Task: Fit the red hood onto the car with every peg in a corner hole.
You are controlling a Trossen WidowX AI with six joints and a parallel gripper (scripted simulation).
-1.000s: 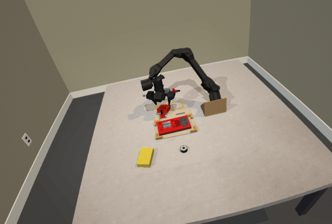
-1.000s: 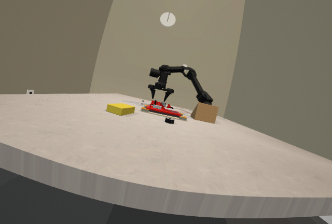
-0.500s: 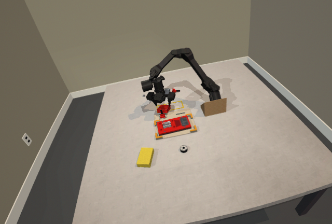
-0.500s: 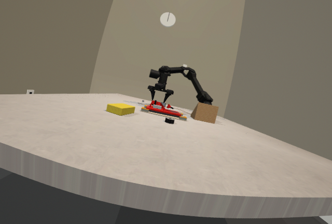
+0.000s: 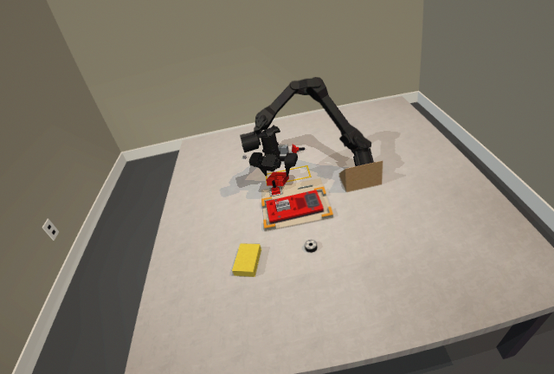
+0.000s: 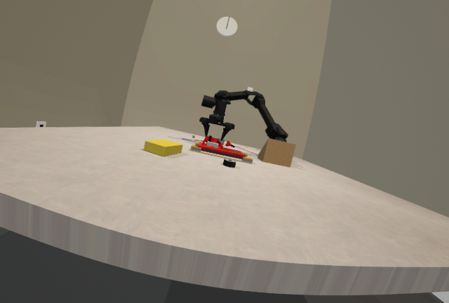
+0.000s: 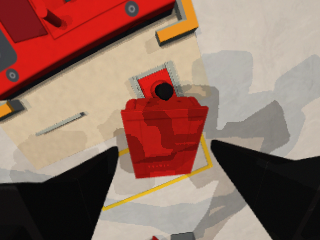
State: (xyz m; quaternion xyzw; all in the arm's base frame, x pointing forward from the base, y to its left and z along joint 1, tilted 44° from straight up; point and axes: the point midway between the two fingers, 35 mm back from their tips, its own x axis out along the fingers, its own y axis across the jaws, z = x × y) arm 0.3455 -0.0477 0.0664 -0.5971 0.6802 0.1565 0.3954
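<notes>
Right now the red hood is 20 mm below my gripper tip. The rest, counted from my gripper tip: small black wheel: 80 mm behind, 360 mm to the left, 40 mm below; then grey engine block: 10 mm behind, 170 mm to the left, 20 mm below; then yellow block: 140 mm ahead, 370 mm to the left, 30 mm below.
</notes>
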